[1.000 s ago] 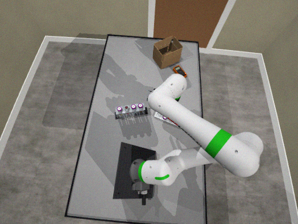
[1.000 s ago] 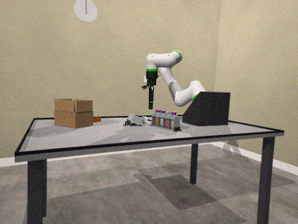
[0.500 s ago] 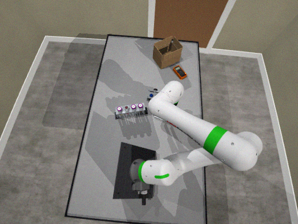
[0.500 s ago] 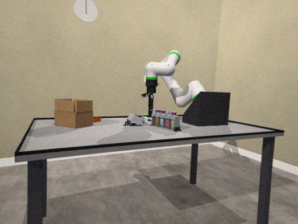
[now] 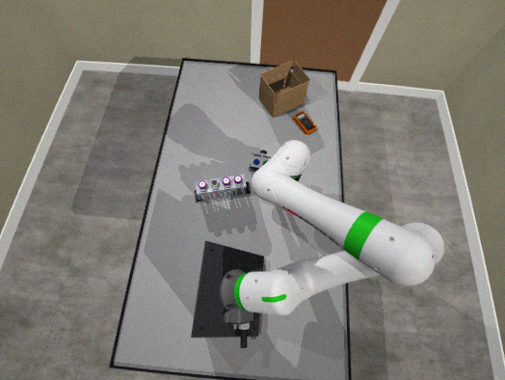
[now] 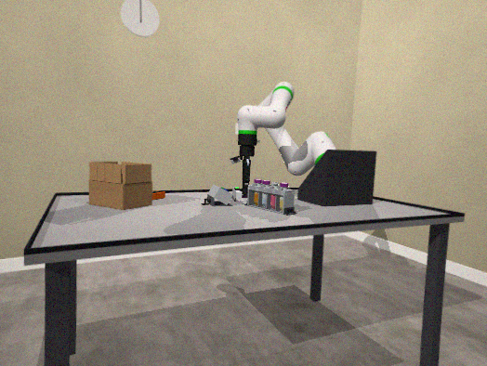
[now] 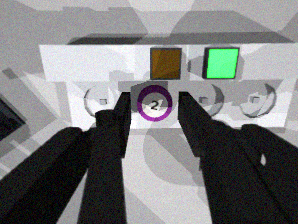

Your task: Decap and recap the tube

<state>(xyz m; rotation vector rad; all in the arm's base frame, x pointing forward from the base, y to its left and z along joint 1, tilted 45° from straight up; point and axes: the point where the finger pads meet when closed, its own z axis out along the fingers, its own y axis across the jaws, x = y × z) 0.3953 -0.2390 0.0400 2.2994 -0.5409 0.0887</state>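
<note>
Right now the purple cap marked 2 is 4 cm below my hand. The rest, counted from my hand: key housing (18 cm ahead, 8 cm to the left); green key (16 cm ahead, 6 cm to the left, 1 cm above); blue key (17 cm ahead, 11 cm to the left, 1 cm above).
</note>
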